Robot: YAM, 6 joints.
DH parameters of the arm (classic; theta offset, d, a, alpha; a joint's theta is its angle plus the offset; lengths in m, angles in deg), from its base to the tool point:
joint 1: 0 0.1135 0.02 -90
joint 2: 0 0 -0.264 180
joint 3: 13.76 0 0.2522 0
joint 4: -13.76 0 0.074 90
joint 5: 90 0 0 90
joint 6: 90 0.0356 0 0
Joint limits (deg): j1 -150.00..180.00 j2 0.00..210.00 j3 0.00..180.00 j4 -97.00..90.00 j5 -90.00..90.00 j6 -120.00..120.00
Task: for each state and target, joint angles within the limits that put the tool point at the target. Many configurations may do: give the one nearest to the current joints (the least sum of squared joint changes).
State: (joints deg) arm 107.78 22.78 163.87 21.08 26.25 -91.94
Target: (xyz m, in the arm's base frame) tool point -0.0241 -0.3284 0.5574
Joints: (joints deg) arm 82.82 23.14 119.57 3.99 28.81 -91.94
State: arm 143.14 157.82 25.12 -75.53 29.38 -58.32
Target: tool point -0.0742 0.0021 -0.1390
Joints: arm 180.00 184.07 57.05 -51.90 3.38 -58.32
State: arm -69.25 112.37 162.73 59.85 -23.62 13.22
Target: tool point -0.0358 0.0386 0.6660
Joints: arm -42.99 99.96 180.00 78.05 -6.17 13.22
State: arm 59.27 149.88 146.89 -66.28 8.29 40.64
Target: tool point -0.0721 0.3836 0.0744
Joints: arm 101.02 144.12 104.48 -90.45 4.10 40.64
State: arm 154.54 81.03 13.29 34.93 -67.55 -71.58
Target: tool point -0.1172 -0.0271 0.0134
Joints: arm 177.95 114.13 4.71 27.69 -61.47 -71.58
